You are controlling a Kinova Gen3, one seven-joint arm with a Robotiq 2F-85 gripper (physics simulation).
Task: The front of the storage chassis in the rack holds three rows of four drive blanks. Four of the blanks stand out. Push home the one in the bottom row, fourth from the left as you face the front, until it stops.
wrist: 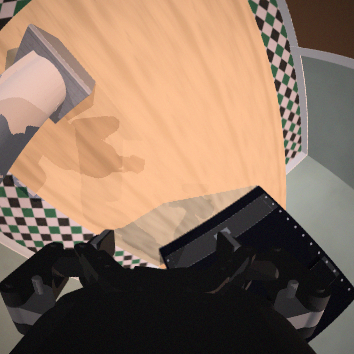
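Where they show: gripper, fingertip midpoint: [165,242]; arm's base, origin of the base link: [43,81].
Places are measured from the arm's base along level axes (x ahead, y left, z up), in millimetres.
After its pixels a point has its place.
My gripper [165,242] @[x 166, y 40, z 211 mm] is wide open and empty, its two dark fingers apart at the bottom of the wrist view. The black rack [275,235] @[x 703, y 235, z 104 mm] stands at the lower right, seen from above at a slant. It has a dark grey strip along one edge and a line of small pale dots along another. The right finger overlaps the rack in the view; how far apart they are in depth I cannot tell. The chassis front and its drive blanks cannot be made out, so which blanks stand out is hidden.
A wooden table top [200,100] @[x 246, y 235, z -128 mm] with a green, black and white checkered border [280,65] fills much of the view. The robot's pale cylindrical base [37,82] @[x 4, y 9, z 57 mm] stands on a grey block [75,92] @[x 48, y 32, z 28 mm] at the upper left. Shadows lie on the wood.
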